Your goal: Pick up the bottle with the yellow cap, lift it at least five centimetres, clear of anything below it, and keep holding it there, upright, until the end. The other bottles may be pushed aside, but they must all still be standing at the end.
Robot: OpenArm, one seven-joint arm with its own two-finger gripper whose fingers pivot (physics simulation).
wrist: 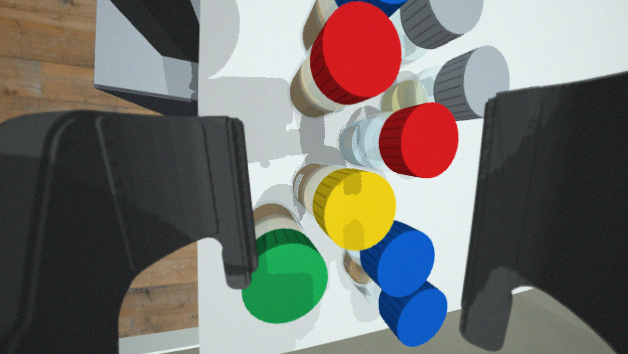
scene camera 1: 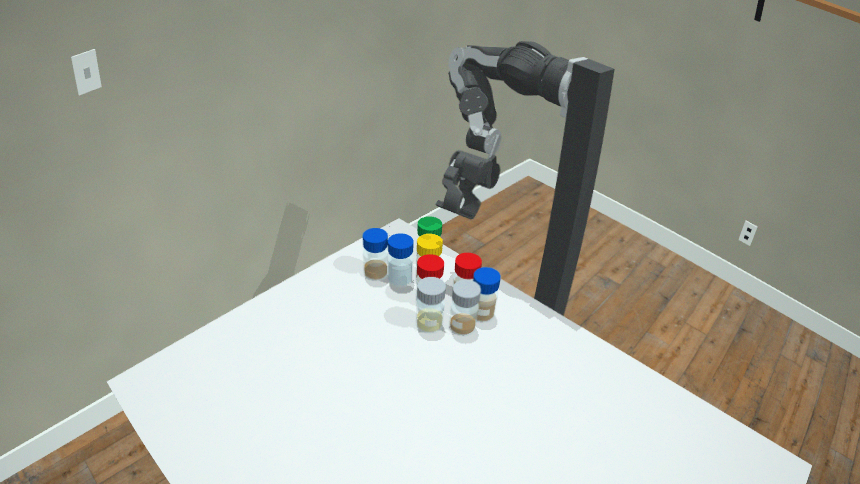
My gripper shows in the wrist view and in scene camera 1. A blue-capped bottle shows in the wrist view and in scene camera 1. One and the same spot on my gripper: [wrist: 100, 196] is [scene camera 1: 472, 201]. One and the same spot on the blue-capped bottle: [wrist: 420, 315] is [scene camera 1: 377, 235].
